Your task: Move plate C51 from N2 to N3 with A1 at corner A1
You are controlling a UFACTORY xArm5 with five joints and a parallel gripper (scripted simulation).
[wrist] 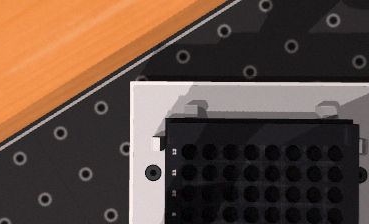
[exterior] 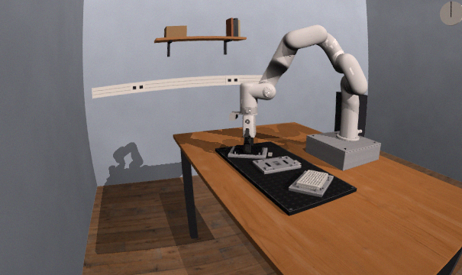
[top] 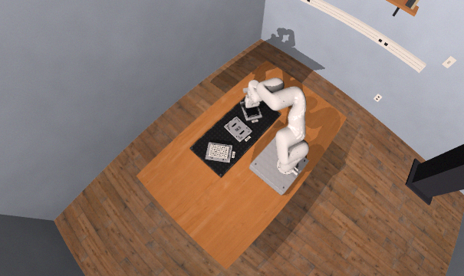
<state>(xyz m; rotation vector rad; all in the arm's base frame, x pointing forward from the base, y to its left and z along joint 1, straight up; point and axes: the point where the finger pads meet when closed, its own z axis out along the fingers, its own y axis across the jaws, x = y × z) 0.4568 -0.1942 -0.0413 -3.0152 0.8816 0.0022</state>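
The black well plate is 10 mm below my hand. From my hand the other things lie so: light grey nest (20 mm below); white well plate (400 mm to the left, 60 mm behind, 10 mm below); A1 mark (90 mm to the left, 30 mm behind, 20 mm below).
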